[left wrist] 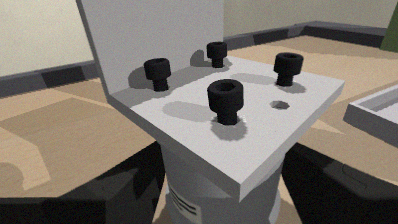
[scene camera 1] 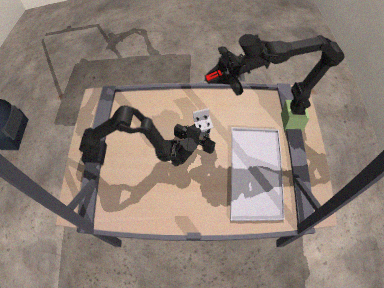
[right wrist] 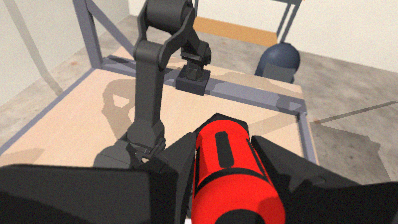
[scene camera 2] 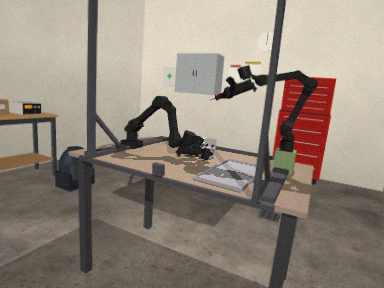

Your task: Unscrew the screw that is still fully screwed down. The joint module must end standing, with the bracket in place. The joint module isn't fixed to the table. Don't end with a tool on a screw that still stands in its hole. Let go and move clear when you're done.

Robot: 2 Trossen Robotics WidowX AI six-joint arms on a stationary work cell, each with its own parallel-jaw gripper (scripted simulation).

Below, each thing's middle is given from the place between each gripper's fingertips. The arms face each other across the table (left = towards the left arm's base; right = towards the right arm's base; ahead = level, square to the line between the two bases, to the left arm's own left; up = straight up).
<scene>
Now: the l-shaped bracket [left wrist: 235, 158] 2 cm ahead of my right hand, 5 cm to the left of it and 30 cm below it. From my right hand the other things lie so: shallow grey tray [scene camera 1: 257, 179] (23 cm behind, 14 cm to the right, 37 cm below).
Now: the l-shaped bracket 4 cm above my left hand, 2 cm to the right of it and 2 cm ahead of it. Round my left hand: shallow grey tray 22 cm behind, 20 cm to the right, 3 cm below.
</scene>
